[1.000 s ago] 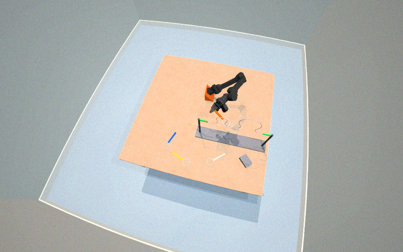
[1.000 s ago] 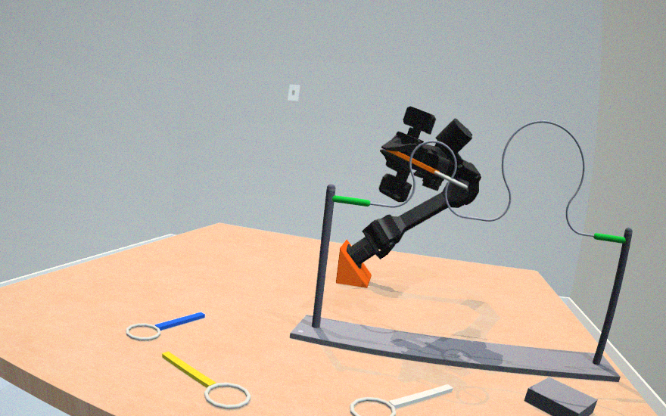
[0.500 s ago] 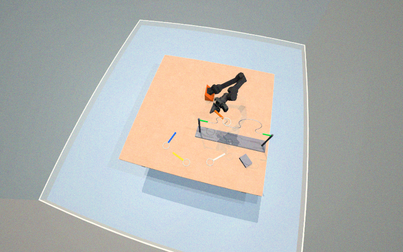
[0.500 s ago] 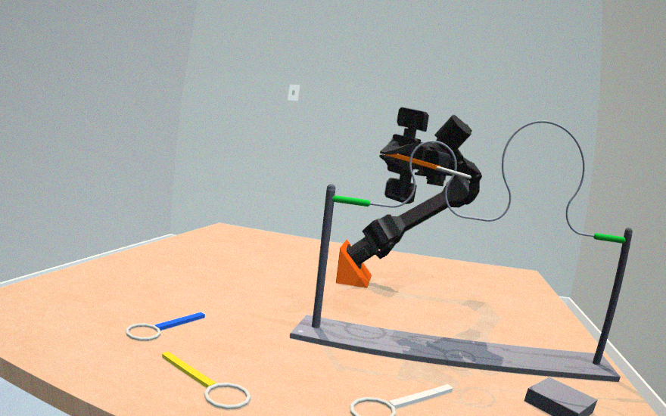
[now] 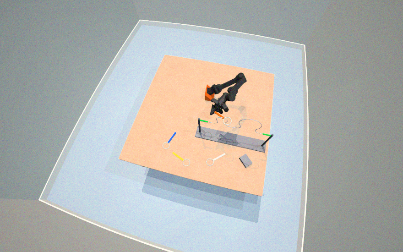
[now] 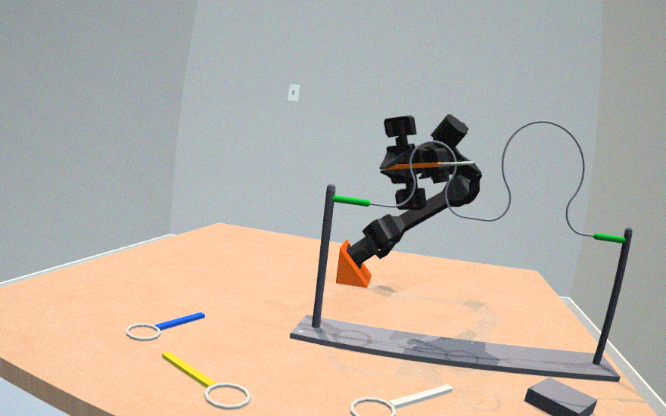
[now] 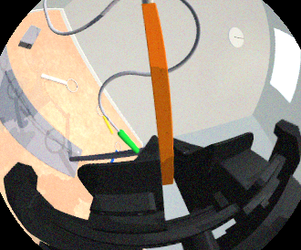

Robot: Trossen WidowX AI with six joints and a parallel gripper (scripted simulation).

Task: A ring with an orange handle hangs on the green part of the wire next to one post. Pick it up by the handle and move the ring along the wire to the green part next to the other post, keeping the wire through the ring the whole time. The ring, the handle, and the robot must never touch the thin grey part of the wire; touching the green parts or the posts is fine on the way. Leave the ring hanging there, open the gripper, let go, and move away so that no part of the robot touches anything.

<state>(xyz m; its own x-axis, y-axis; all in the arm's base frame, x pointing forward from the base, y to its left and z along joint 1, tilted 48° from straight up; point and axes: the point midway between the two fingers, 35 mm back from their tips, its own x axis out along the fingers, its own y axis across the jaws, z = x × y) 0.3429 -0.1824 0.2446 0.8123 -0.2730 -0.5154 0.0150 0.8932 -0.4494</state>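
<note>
Right now my gripper tip is 2 cm short of the orange-handled ring, 9 cm to the right of it and 2 cm below it. The rest, counted from my gripper tip: yellow-handled ring: 29 cm ahead, 21 cm to the right, 32 cm below; then white-handled ring: 27 cm ahead, 7 cm to the left, 32 cm below; then blue-handled ring: 14 cm ahead, 36 cm to the right, 32 cm below.
</note>
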